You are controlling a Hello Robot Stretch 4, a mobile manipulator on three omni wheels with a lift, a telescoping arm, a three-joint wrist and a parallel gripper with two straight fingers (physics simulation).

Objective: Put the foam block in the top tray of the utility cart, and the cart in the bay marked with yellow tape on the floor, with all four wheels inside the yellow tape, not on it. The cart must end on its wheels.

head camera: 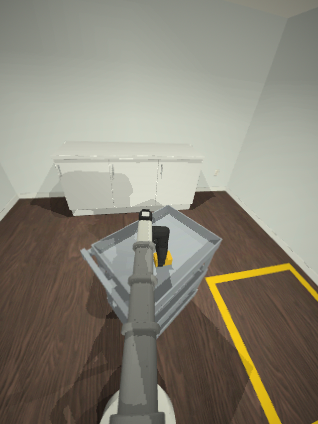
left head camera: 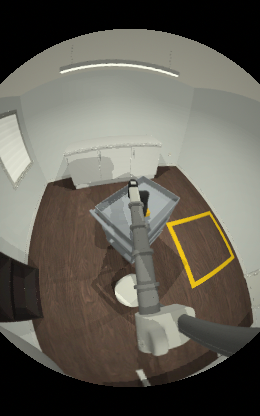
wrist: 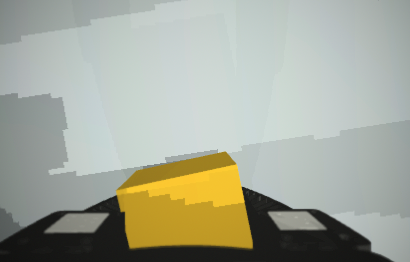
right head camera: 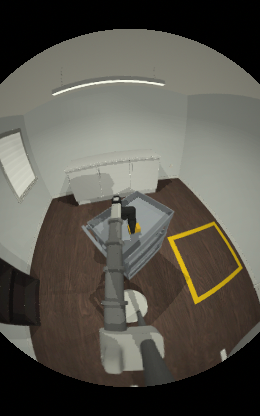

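The yellow foam block (head camera: 165, 258) (left head camera: 147, 212) (right head camera: 136, 228) (wrist: 187, 210) is between the two fingers of my black gripper (head camera: 160, 264) (right head camera: 133, 232) (wrist: 191, 204), which is shut on it. They are over the grey top tray, within its outline. Pale tray floor shows beyond the block in the wrist view. I cannot tell whether the block touches the tray. The grey utility cart (head camera: 196, 223) (left head camera: 178, 199) (right head camera: 172, 213) is upright, left of the yellow tape bay (head camera: 240, 347) (left head camera: 183, 257) (right head camera: 184, 270) and outside it. Its wheels are hidden or too small to see.
A white cabinet (head camera: 132, 185) (left head camera: 117, 162) (right head camera: 115, 181) stands against the back wall behind the cart. A cream disc (left head camera: 126, 290) (right head camera: 136, 304) lies on the floor in front of the cart. Dark furniture (left head camera: 20, 287) (right head camera: 20, 295) stands at the left. A wall runs right of the bay.
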